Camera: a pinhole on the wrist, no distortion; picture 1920 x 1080 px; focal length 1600.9 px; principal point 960.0 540.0 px. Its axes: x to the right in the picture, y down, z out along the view. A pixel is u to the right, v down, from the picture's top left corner.
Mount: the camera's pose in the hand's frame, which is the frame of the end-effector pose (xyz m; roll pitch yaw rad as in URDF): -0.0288 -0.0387 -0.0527 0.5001 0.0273 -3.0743
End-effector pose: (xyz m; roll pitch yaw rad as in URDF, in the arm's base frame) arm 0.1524 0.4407 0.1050 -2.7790 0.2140 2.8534
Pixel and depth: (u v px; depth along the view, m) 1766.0 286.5 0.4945
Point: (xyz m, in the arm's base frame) 0.5557 0.4394 -0.2235
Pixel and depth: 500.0 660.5 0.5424
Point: 0.1663 0.4610 -0.3916
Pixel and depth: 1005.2 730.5 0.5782
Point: 0.3251 0.3806 -0.3850
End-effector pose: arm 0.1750 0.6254 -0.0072 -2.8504 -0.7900 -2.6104
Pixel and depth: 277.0 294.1 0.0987
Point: 0.1423 0.6242 -0.0259
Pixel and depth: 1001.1 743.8 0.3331
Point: 0.0388 0.5505 -0.2373
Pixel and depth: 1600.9 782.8 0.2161
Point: 0.1653 0.6028 -0.2038
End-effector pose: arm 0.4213 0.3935 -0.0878 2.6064 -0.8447 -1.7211
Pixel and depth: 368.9 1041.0 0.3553
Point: 0.1896 0.1808 -0.1887
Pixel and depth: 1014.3 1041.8 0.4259
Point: 0.1596 0.2418 -0.3373
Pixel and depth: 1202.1 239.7 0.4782
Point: 0.0324 0.4331 -0.2811
